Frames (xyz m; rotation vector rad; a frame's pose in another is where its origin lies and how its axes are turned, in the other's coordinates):
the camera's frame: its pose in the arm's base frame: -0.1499 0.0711 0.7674 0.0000 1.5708 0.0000
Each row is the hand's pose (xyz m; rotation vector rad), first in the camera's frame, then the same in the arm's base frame.
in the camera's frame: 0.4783 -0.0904 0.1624 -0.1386 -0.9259 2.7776
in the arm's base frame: 0.0125 -0.0193 0.2891 1.6836 -0.3932 1.8604
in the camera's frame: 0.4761 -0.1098 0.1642 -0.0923 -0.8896 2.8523
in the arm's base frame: 0.0143 -0.0387 0.2913 1.7601 -0.4218 1.8778
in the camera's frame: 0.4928 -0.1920 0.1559 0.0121 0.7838 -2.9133
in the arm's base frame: 0.0060 -0.1209 0.2746 1.9615 -0.6572 1.9779
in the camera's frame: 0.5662 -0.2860 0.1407 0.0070 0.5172 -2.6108
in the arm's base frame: -0.0092 -0.2149 0.2012 -2.0656 0.9271 -2.0767
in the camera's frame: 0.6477 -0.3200 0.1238 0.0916 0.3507 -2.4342
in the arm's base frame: -0.0261 -0.2489 0.1197 -1.8321 0.9557 -1.9753
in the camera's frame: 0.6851 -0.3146 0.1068 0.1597 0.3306 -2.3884
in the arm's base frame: -0.0431 -0.2435 0.0823 -1.7418 0.9748 -1.9914
